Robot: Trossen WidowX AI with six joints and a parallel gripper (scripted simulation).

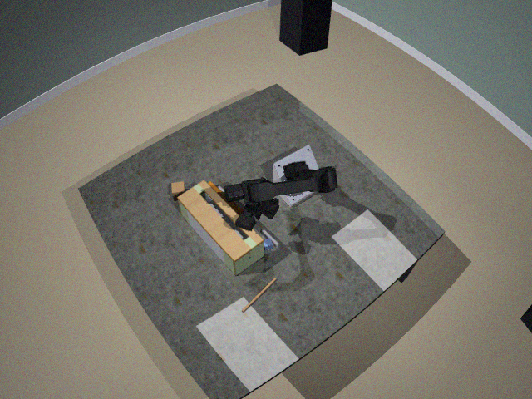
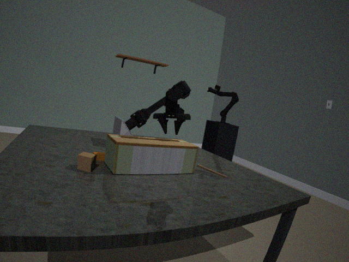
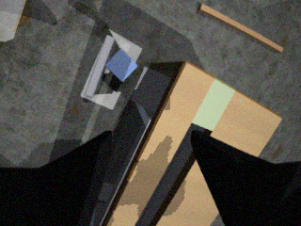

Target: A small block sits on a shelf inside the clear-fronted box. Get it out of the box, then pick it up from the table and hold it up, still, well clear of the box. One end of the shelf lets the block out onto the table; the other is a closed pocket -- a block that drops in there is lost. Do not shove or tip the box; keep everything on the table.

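My gripper tip is 40 mm past the small blue block, 30 mm to the right of it and 130 mm above it. From my gripper tip the other things lie so: tan cube: 160 mm ahead, 400 mm to the right, 120 mm below; box: 60 mm ahead, 120 mm to the right, 90 mm below; orange bar: 260 mm to the right, 140 mm below.
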